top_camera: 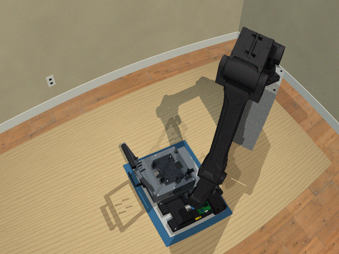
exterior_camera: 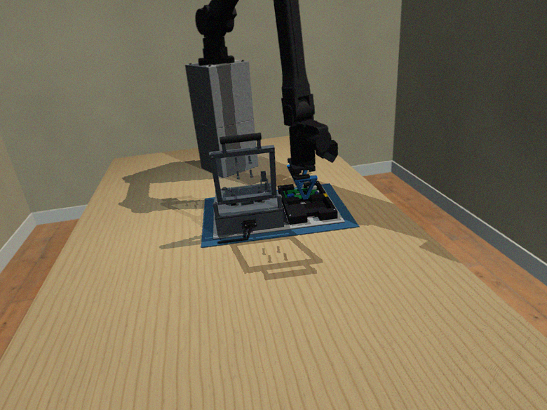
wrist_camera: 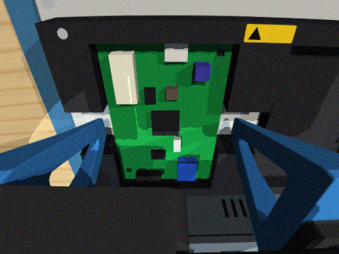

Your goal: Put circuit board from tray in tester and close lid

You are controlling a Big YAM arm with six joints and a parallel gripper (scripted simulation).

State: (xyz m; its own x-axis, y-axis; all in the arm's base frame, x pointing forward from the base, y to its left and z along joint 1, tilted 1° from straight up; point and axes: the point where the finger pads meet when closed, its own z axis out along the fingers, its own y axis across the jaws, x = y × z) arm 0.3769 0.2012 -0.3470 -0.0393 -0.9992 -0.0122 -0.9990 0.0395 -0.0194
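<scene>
My gripper is now 1 cm above the green circuit board. From my hand the other things lie so: grey tester (8 cm ahead, 14 cm to the right, 9 cm above); then black latch hook (1 cm behind, 11 cm to the right, 6 cm above); then lid (18 cm ahead, 18 cm to the right, 16 cm above).
</scene>
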